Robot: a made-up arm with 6 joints.
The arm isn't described. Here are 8 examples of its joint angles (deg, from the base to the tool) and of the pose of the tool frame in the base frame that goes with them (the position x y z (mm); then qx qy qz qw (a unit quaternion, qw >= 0)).
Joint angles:
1: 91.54 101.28 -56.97 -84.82 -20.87 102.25
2: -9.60 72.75 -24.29 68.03 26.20 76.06
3: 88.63 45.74 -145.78 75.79 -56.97 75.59
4: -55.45 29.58 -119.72 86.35 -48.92 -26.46
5: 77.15 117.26 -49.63 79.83 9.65 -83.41
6: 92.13 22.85 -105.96 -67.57 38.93 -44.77
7: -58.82 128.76 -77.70 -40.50 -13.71 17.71
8: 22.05 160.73 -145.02 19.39 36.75 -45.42
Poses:
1: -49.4 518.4 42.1 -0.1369 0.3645 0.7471 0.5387
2: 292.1 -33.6 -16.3 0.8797 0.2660 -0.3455 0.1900
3: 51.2 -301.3 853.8 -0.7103 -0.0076 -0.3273 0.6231
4: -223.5 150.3 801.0 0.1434 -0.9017 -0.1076 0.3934
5: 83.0 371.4 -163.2 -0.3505 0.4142 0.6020 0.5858
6: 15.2 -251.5 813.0 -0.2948 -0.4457 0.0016 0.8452
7: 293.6 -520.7 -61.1 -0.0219 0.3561 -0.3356 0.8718
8: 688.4 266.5 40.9 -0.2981 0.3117 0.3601 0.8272
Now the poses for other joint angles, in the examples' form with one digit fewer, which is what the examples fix.
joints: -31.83 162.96 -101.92 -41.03 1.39 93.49
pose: 439 -325 -295 0.470 0.334 -0.405 0.710
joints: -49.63 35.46 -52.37 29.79 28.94 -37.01
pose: 178 -253 510 -0.096 0.086 -0.303 0.944
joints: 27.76 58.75 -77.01 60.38 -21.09 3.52
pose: 352 117 580 0.558 -0.180 0.212 0.782
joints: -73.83 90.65 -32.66 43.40 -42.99 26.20
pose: 19 -386 -29 0.368 -0.220 -0.738 0.521
